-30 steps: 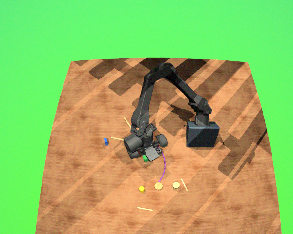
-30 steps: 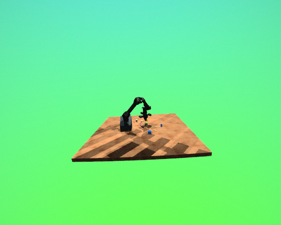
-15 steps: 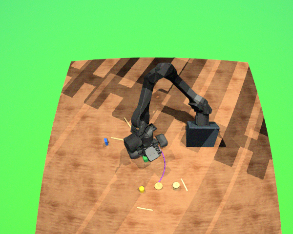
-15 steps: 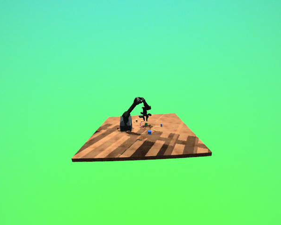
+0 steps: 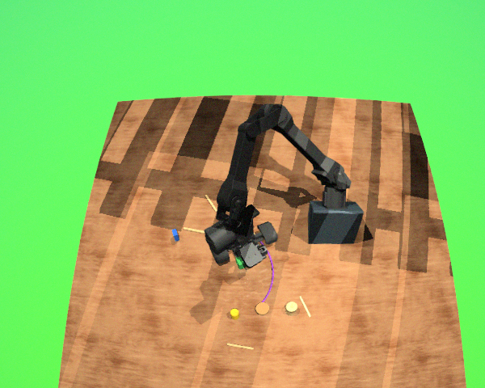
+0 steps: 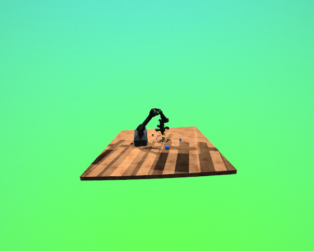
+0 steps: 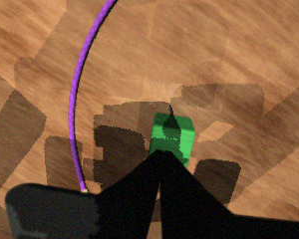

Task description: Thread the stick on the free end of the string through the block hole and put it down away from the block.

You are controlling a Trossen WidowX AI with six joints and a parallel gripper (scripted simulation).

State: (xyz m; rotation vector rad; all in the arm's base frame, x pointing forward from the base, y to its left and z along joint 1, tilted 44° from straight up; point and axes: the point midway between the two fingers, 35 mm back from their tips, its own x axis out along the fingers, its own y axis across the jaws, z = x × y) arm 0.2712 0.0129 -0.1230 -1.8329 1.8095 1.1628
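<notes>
My gripper tip is now 40 mm above the green block, 10 mm to the left of it and 10 mm short of it. The rest, counted from my gripper tip: yellow cylinder 170 mm to the left, 40 mm below, 40 mm ahead; thin wooden stick 120 mm to the right, 60 mm below, 30 mm behind; round wooden button 160 mm to the left, 50 mm below, 40 mm behind.
</notes>
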